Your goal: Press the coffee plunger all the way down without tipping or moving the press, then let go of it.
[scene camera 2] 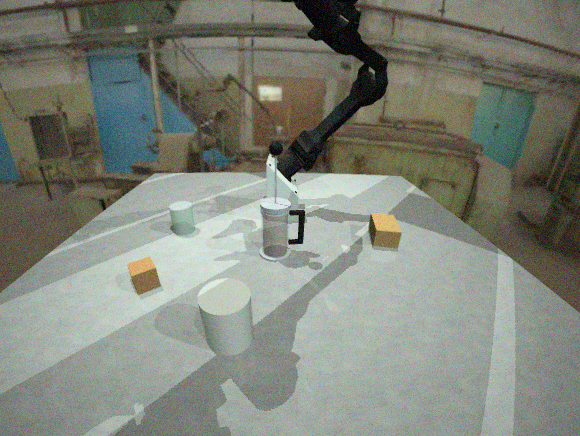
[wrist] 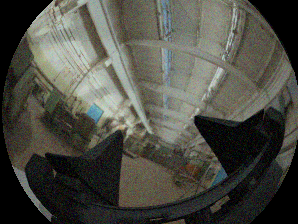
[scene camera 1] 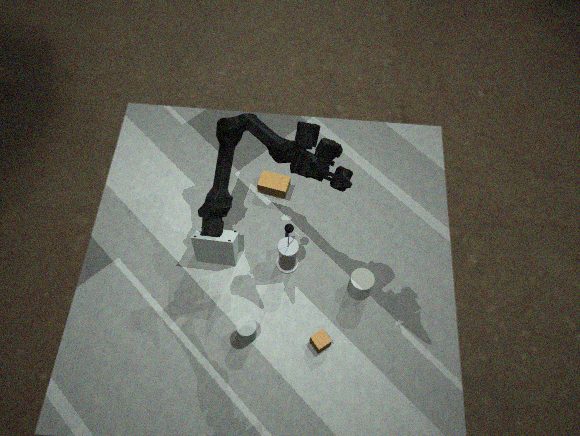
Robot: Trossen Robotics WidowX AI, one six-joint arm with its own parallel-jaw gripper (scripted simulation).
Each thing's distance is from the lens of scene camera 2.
coffee press [scene camera 2: 275, 212]: 0.56 m
orange cube [scene camera 2: 144, 276]: 0.58 m
